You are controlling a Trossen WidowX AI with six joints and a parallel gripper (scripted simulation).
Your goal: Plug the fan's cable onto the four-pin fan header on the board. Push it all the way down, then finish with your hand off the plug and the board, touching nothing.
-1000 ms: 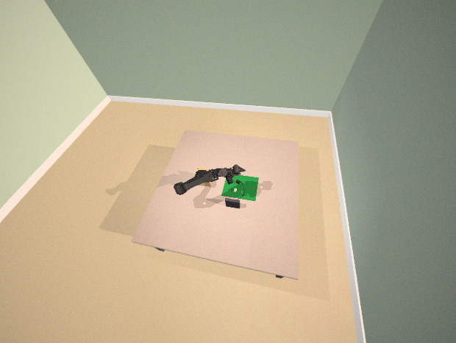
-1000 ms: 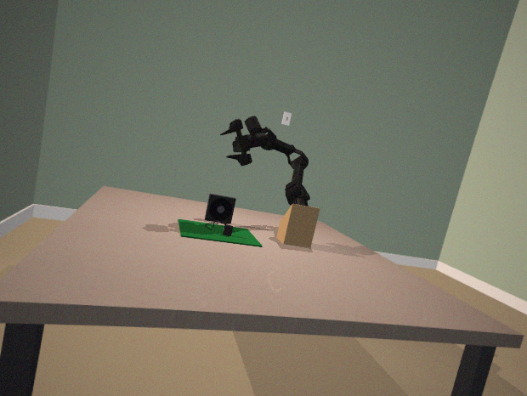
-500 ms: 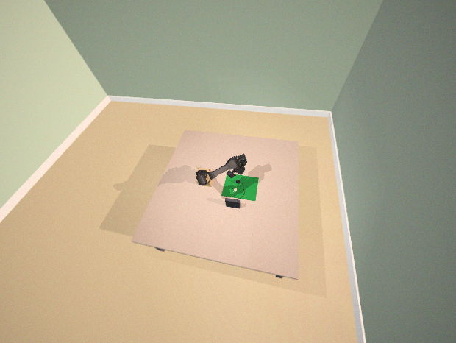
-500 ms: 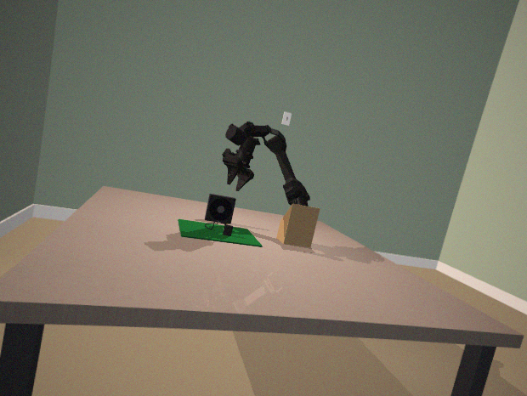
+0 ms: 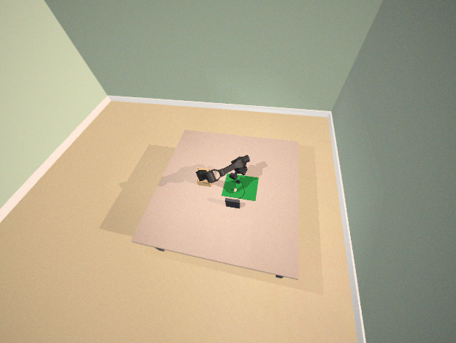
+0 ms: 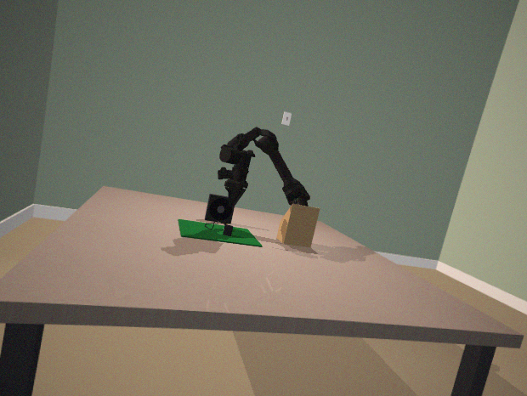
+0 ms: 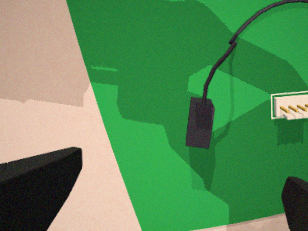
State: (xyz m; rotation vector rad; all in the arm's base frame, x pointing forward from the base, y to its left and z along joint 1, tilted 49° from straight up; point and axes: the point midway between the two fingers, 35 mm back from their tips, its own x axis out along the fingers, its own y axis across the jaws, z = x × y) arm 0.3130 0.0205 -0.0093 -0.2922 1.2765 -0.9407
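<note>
The dark fan plug is 1 cm behind my gripper tip, 1 cm to the right of it and 10 cm below it. From my gripper tip the other things lie so: green board 2 cm ahead, 4 cm to the right, 14 cm below; white four-pin fan header 2 cm behind, 9 cm to the right, 12 cm below; black fan 2 cm behind, 24 cm to the right, 6 cm below.
</note>
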